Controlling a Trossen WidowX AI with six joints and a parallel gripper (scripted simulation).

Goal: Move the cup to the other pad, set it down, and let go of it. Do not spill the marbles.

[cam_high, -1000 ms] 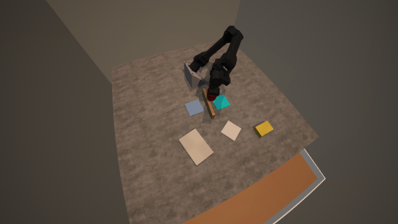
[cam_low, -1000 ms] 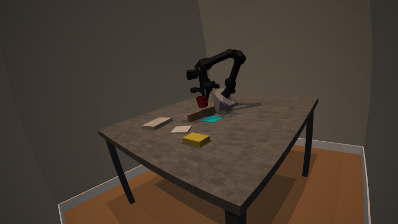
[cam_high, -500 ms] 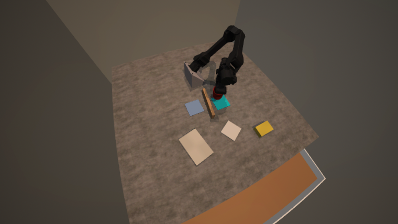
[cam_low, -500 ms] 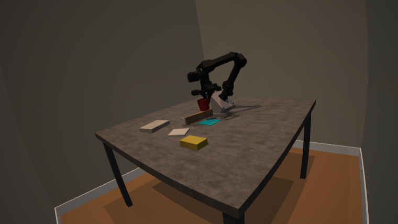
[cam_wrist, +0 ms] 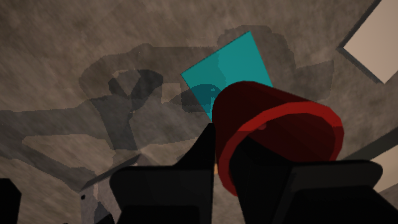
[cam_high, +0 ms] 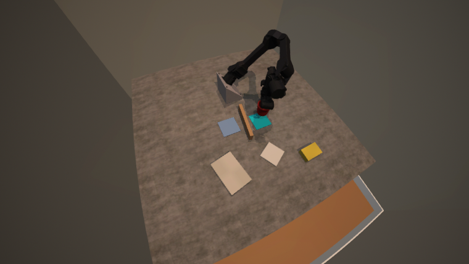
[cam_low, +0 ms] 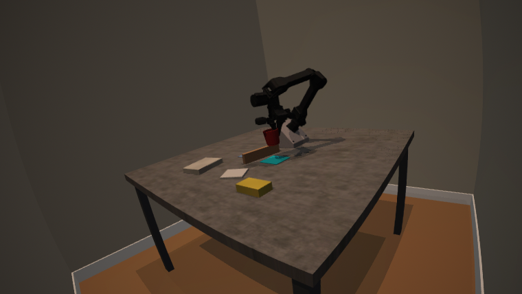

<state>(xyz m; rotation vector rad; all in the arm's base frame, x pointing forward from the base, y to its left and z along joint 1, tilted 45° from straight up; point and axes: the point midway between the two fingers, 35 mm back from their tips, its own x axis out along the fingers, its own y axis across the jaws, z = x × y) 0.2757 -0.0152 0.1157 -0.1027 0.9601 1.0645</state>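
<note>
My gripper tip is now 40 mm short of the small blue marble, 30 mm to the left of it and 20 mm above it. From my gripper tip the other things lie so: red cup (20 mm ahead, 20 mm to the right); teal pad (30 mm ahead, 20 mm to the right, 120 mm below); wooden bar (110 mm to the right, 100 mm below).
</note>
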